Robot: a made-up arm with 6 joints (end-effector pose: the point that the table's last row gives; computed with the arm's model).
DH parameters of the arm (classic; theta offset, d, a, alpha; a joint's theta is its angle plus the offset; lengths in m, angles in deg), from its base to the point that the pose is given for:
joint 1: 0 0.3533 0 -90
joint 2: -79.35 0 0.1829 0
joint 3: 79.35 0 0.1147 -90
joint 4: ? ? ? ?
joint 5: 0 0 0.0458 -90
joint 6: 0 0.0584 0 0
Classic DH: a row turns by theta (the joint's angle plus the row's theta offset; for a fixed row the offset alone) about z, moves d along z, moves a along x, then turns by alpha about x.
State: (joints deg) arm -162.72 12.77 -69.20 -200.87 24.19 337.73
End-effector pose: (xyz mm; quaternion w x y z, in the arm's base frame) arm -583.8 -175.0 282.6 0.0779 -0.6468 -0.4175 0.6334
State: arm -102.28 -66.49 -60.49 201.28 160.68 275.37
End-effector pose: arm -47.2 -110.3 875.2 0.0884 -0.0529 0.8111 0.5758
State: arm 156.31 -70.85 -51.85 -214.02 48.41 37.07
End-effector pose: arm -242.5 98.3 863.4 0.0644 -0.1819 -0.1637 0.9675
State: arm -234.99 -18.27 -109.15 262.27 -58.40 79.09
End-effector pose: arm -236.6 210.5 920.8 0.7316 0.2728 -0.5584 -0.2801
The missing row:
joint 4: 0 0.5071 0 90
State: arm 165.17 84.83 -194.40 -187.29 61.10 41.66
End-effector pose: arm -654.6 169.5 663.7 0.2054 0.0989 0.0127 -0.9736
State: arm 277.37 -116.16 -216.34 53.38 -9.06 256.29
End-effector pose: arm -82.2 295.0 -258.1 0.1507 -0.9450 0.2580 0.1328
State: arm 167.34 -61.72 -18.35 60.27 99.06 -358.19
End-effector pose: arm -409.4 34.2 455.9 0.0946 0.1112 0.8457 -0.5133
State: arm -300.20 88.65 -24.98 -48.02 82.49 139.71
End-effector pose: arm -110.5 -266.6 3.6 0.8500 0.4616 0.1370 0.2136
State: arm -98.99 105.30 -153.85 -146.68 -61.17 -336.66
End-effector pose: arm -49.5 -570.3 -14.4 0.0606 0.9137 0.3147 0.2498
